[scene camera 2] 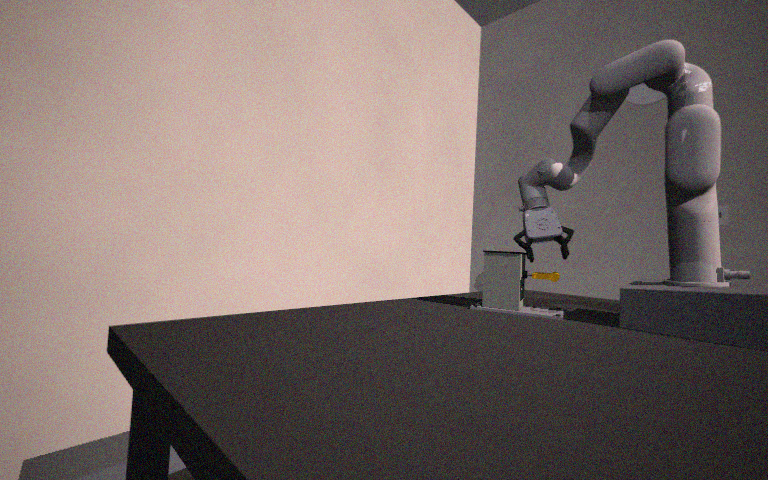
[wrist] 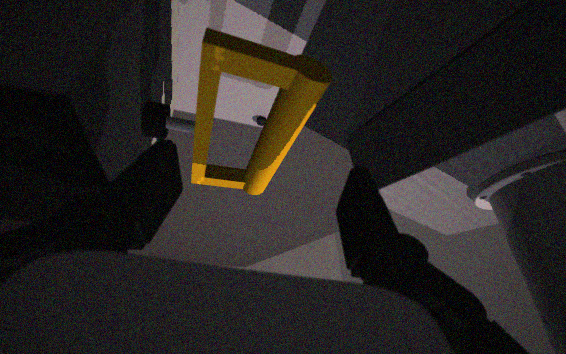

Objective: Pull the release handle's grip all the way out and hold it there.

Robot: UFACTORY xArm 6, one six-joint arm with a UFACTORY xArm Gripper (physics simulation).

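The release handle's yellow grip (scene camera 2: 546, 276) (wrist: 287, 120) is a rectangular loop with a thick rounded outer bar. It stands out sideways from the pale upright housing (scene camera 2: 502, 280) on a short grey rod (wrist: 181, 124). A short stretch of rod shows between the loop and a dark collar (wrist: 155, 119). My gripper (scene camera 2: 548, 258) (wrist: 262, 177) is open and empty, pointing down a little above the grip. In the wrist view the loop appears between the two spread dark fingers, nearer the left one. No contact between fingers and grip is visible.
The housing stands on a light base plate (scene camera 2: 543, 312) (wrist: 185, 75), beyond the large dark table (scene camera 2: 396, 396). The arm's grey pedestal (scene camera 2: 690, 311) is to the right. A pale wall (scene camera 2: 254, 169) stands at the left. A small dark knob (wrist: 260, 120) shows through the loop.
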